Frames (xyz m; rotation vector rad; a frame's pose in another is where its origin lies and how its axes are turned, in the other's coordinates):
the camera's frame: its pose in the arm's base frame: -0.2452 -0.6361 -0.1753 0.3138 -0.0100 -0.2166
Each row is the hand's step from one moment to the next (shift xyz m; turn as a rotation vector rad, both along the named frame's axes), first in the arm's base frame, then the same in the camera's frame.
Working: the arm's base frame: its pose in the camera's frame: 0.0999 0.6957 -0.0380 -0.3138 0.0100 0.2166

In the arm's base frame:
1: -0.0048 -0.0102 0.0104 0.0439 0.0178 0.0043
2: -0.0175 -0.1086 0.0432 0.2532 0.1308 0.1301
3: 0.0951 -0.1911 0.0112 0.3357 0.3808 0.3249
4: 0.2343 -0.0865 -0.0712 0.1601 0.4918 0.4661
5: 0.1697 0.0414 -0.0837 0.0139 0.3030 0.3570
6: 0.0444 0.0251 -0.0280 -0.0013 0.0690 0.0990
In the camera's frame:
1: -0.0028 -0.0073 0.0132 0.0390 0.0271 -0.0032
2: 0.0050 -0.0912 0.0750 0.2164 0.2145 0.0729
3: 0.1333 -0.1540 0.0649 0.2391 0.5237 0.1783
4: 0.2490 -0.0530 -0.0515 0.0406 0.6333 0.2864
5: 0.1589 0.0483 -0.0996 -0.0594 0.3939 0.2465
6: 0.0387 0.0240 -0.0362 -0.0183 0.0942 0.0732

